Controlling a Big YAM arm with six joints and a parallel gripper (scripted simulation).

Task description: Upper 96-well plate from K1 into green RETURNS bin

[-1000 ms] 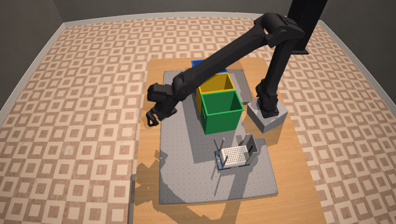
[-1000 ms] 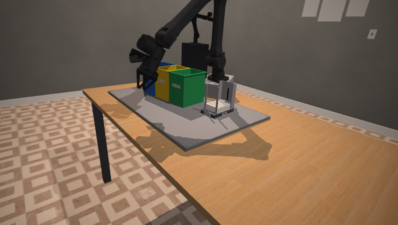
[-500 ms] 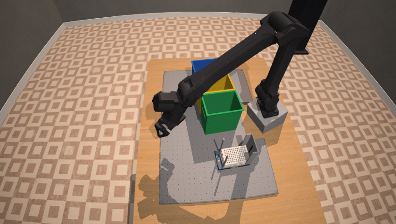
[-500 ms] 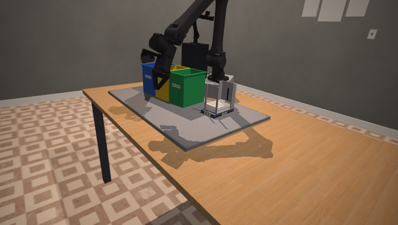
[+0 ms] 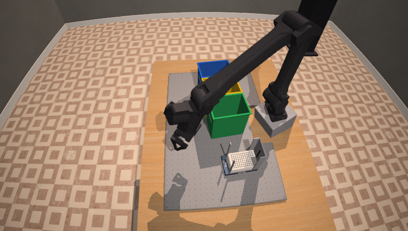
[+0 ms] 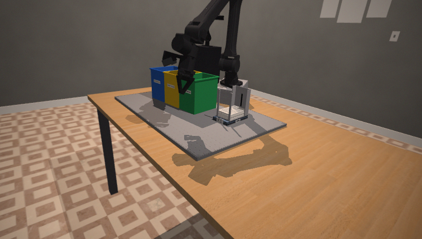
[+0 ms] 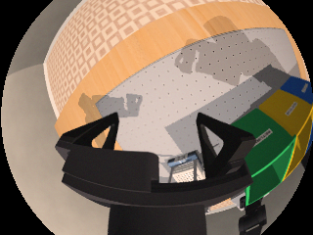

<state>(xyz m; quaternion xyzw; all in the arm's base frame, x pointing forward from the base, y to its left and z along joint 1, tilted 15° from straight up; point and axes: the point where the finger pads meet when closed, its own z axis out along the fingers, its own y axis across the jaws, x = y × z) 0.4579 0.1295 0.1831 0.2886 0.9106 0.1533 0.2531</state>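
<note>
Now: the white 96-well plate 260 mm behind my hand, 70 mm to the left of it and 120 mm below it. The rest, counted from my hand: yellow bin: 220 mm behind, 280 mm to the right, 70 mm below; then blue bin: 210 mm behind, 410 mm to the right, 70 mm below; then green bin: 220 mm behind, 150 mm to the right, 70 mm below.
</note>
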